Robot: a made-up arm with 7 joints. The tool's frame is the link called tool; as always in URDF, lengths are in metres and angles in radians.
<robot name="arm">
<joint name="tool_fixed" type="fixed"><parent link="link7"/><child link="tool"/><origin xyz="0 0 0" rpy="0 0.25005 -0.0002"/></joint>
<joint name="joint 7" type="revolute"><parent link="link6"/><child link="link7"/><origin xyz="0.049 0 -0.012" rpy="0 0 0"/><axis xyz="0.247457 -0.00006 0.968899"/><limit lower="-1.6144" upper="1.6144" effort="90" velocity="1"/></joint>
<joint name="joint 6" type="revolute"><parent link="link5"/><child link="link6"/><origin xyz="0.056 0 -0.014" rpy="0 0 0"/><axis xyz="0.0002 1 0.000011"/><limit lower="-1.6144" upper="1.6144" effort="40" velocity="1.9"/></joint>
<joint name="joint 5" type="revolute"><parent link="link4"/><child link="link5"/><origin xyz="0.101 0.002 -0.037" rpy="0 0 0"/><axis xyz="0.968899 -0.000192 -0.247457"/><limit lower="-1.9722" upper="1.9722" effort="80" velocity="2.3"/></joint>
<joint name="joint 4" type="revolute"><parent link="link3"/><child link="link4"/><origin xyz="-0.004 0 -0.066" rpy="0 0 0"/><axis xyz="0.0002 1 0.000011"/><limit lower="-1.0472" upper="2.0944" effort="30" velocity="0.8"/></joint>
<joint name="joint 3" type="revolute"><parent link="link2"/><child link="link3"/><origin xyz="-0.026 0.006 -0.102" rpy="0 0 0"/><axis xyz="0.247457 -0.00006 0.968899"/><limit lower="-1.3" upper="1.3" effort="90" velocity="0.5"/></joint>
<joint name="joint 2" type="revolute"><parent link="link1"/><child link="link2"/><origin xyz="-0.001 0.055 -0.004" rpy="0 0 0"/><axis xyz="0.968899 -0.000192 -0.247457"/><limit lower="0" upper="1.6" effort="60" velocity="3.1"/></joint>
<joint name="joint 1" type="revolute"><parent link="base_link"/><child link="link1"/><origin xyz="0 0 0" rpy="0 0 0"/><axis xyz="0.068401 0.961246 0.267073"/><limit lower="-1.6" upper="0.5" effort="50" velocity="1.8"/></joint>
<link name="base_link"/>
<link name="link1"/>
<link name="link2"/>
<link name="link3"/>
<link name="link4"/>
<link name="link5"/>
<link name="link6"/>
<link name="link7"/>
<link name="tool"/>
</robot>
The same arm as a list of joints. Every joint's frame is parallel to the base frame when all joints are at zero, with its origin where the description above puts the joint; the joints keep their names.
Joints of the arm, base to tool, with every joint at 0 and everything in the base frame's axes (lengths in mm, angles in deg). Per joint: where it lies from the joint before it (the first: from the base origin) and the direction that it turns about. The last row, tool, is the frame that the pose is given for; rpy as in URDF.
joint 1: xyz 0 0 0 axis 0.068403 0.961235 0.26711
joint 2: xyz -1 55 -4 axis 0.968889 -0.0002 -0.247497
joint 3: xyz -26 6 -102 axis 0.247497 -0.0001 0.968889
joint 4: xyz -4 0 -66 axis 0.0002 1 0
joint 5: xyz 101 2 -37 axis 0.968889 -0.0002 -0.247497
joint 6: xyz 56 0 -14 axis 0.0002 1 0
joint 7: xyz 49 0 -12 axis 0.247497 -0.0001 0.968889
tool: xyz 0 0 0 rpy 0 14.33 -0.01
Joint limits (deg, base to tool): -91.67..28.65 0..91.67 -74.48..74.48 -60..120 -113..113 -92.5..92.5 -92.5..92.5

